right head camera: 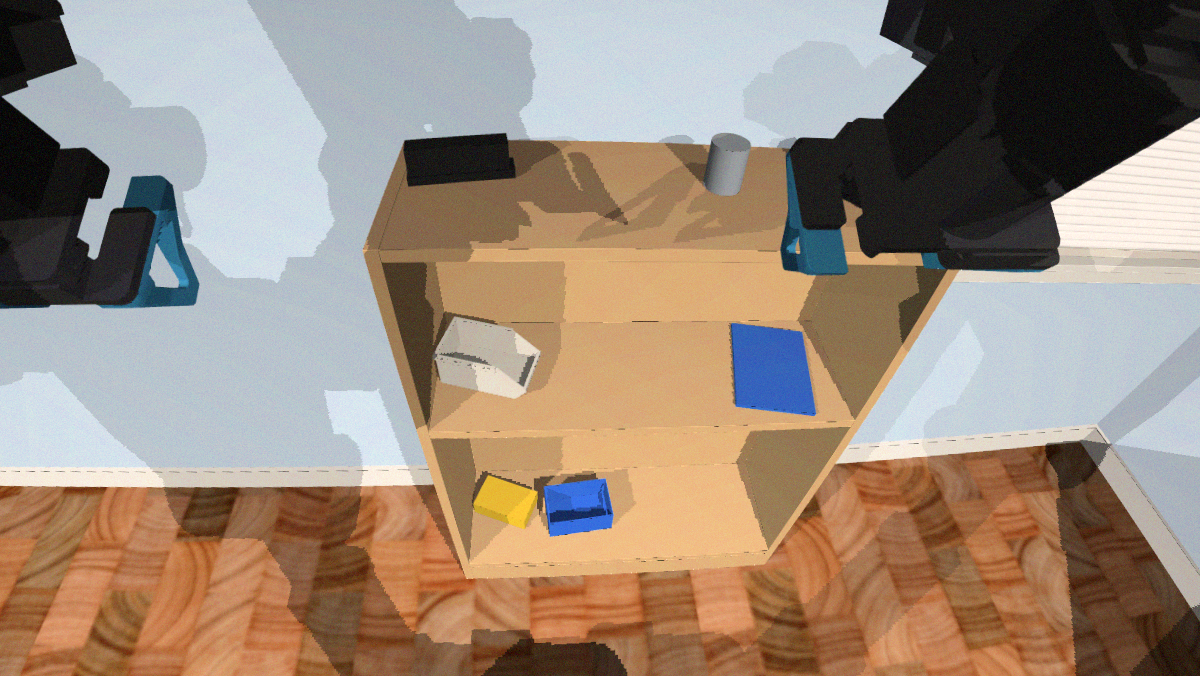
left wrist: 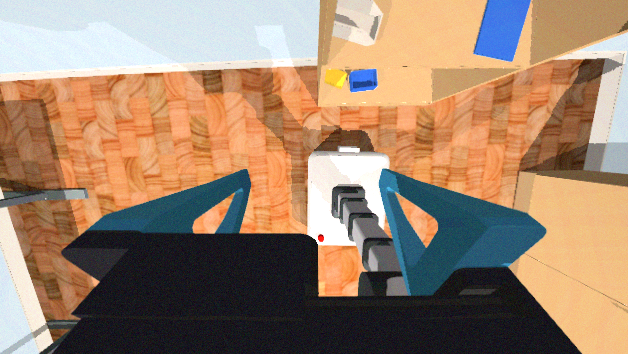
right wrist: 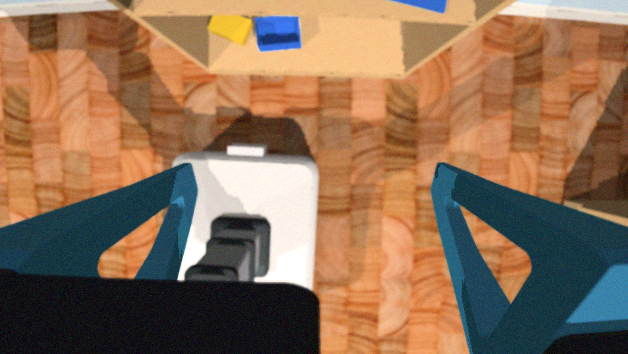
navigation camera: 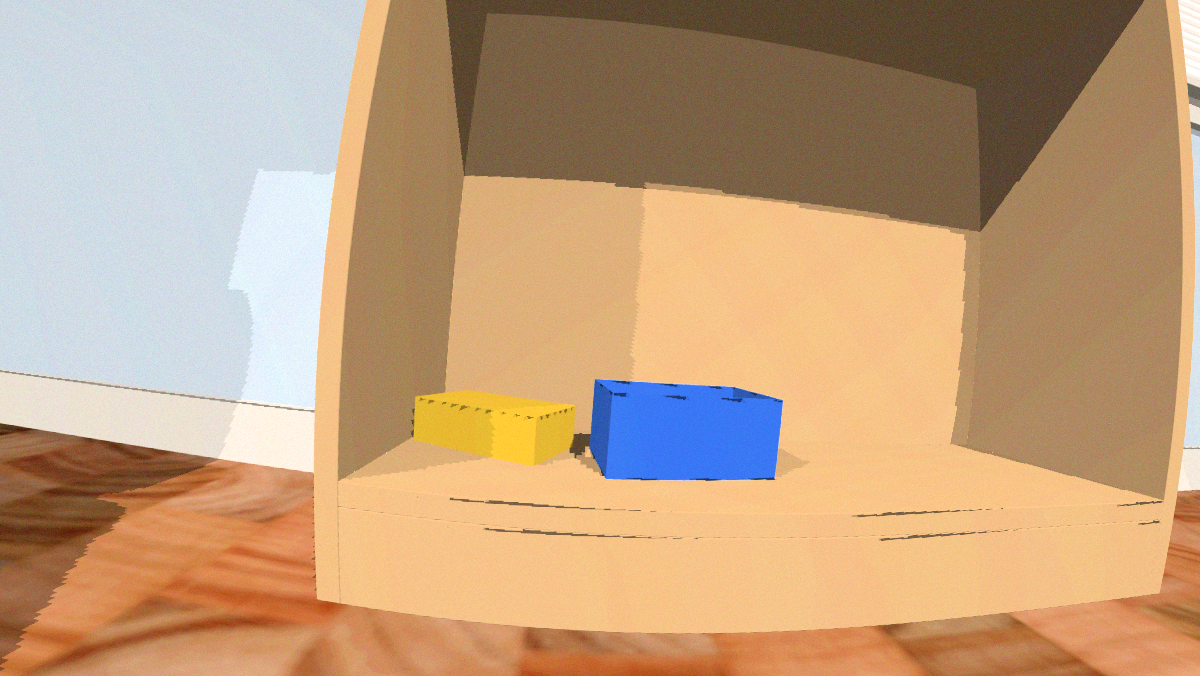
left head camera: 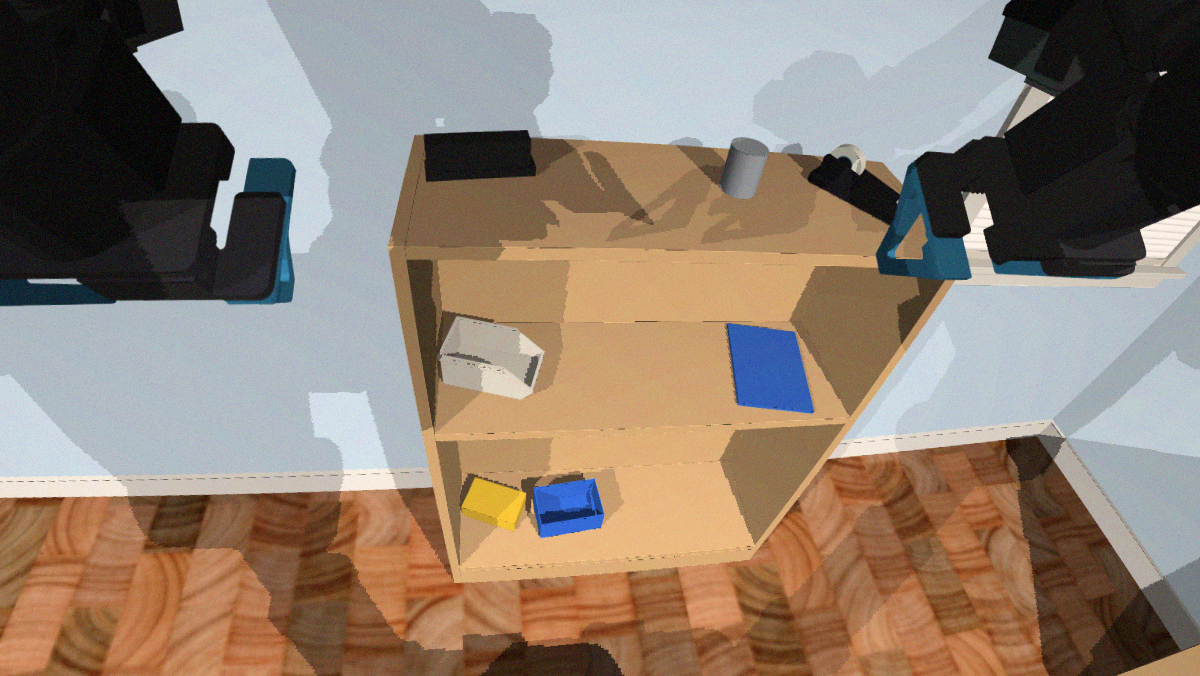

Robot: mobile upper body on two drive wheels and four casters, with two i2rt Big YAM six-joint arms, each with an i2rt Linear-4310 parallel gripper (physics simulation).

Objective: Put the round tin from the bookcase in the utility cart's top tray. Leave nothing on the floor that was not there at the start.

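Frame: origin at the left arm's base, x left, y ahead, z down, level; centimetres.
Where they show: left gripper, between the fingertips: [right head camera: 121, 295] [left wrist: 314, 176] [left head camera: 202, 290]; right gripper, between the fingertips: [right head camera: 856, 258] [right wrist: 314, 176] [left head camera: 939, 264].
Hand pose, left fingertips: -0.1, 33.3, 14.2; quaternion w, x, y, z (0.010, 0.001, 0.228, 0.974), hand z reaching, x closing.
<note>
Things, the pixels of their top centre, and the offset from my left fingertips, as dx, dy, dz. "spot": a spot on its surface instead.
- grey upright cylinder, centre of its top: [right head camera: 731, 141] [left head camera: 750, 146] -49.2, +47.7, +13.8
- tape dispenser, centre of its top: [left head camera: 876, 158] -69.9, +48.1, +13.8
- black object, centre of its top: [left head camera: 479, 136] [right head camera: 458, 141] -11.9, +48.4, +15.4
- whitish bin, a spot on its surface: [left head camera: 491, 356] spot: -13.0, +47.3, +58.0
- blue flat item, centre of its top: [right head camera: 771, 365] [left head camera: 769, 364] [left wrist: 502, 25] -66.7, +46.0, +58.4
- yellow box, centre of its top: [navigation camera: 496, 401] [left head camera: 494, 500] [right head camera: 505, 497] [right wrist: 229, 24] [left wrist: 334, 76] -12.4, +47.0, +112.3
- blue bin, centre of its top: [navigation camera: 683, 389] [left head camera: 568, 501] [right head camera: 578, 500] [right wrist: 277, 30] [left wrist: 364, 78] -31.0, +44.7, +109.3
The round tin, a grey upright cylinder [left head camera: 744, 167] [right head camera: 727, 163], stands on the top board of the wooden bookcase [left head camera: 629, 252] [right head camera: 629, 256] [navigation camera: 713, 571], right of its middle. My right gripper [left head camera: 990, 270] [right head camera: 885, 264] [right wrist: 314, 176] is open and empty, to the right of the tin in both head views, near the bookcase's right end. My left gripper [left head camera: 167, 289] [right head camera: 83, 303] [left wrist: 314, 176] is open and empty, left of the bookcase in the head views. I cannot make out the utility cart or its top tray in these views.
Beside the tin are a tape dispenser [left head camera: 856, 186] and a black object [left head camera: 478, 155]. Shelves hold a whitish bin [left head camera: 491, 356], blue flat item [left head camera: 768, 367], yellow box [navigation camera: 495, 428] and blue bin [navigation camera: 688, 432]. A wooden cabinet [left wrist: 580, 215] stands right; a grey bar [left wrist: 55, 195] shows left.
</note>
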